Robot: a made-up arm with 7 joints. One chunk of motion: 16 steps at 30 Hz.
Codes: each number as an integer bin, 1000 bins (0 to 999) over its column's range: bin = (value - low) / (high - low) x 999, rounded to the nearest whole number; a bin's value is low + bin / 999 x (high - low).
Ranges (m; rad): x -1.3..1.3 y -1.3..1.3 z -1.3..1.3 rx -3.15..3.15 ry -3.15..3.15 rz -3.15..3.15
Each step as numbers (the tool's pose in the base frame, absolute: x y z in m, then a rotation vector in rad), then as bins.
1 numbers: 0.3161 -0.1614 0.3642 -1.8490 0.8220 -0.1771
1 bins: 621 437 639 206 630 471
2 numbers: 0.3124 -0.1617 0.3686 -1.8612 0.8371 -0.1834
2 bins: 620 437 641 204 632 470
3 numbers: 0.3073 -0.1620 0.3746 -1.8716 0.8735 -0.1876
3 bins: 618 437 643 203 638 470
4 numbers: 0.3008 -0.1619 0.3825 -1.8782 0.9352 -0.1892
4 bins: 615 437 646 202 648 469
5 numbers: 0.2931 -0.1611 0.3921 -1.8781 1.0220 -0.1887
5 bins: 612 438 650 202 662 470
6 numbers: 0.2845 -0.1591 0.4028 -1.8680 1.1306 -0.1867
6 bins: 609 438 654 203 679 470
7 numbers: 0.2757 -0.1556 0.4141 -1.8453 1.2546 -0.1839
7 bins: 605 440 659 207 698 470
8 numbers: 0.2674 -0.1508 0.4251 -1.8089 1.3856 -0.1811
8 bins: 602 442 663 213 719 471
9 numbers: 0.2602 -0.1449 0.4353 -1.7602 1.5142 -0.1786
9 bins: 599 444 667 220 740 471
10 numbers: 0.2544 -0.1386 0.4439 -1.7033 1.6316 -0.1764
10 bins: 597 446 670 229 758 472
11 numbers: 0.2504 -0.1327 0.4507 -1.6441 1.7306 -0.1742
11 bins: 596 449 673 239 774 472
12 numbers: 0.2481 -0.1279 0.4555 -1.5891 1.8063 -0.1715
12 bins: 595 450 675 248 786 472
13 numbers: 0.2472 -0.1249 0.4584 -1.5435 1.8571 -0.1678
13 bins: 594 452 676 255 794 473
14 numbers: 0.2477 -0.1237 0.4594 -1.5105 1.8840 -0.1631
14 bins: 595 452 676 260 798 474
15 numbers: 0.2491 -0.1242 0.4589 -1.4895 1.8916 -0.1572
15 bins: 595 452 676 263 799 475
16 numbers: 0.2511 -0.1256 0.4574 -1.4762 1.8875 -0.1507
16 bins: 596 451 675 265 799 476
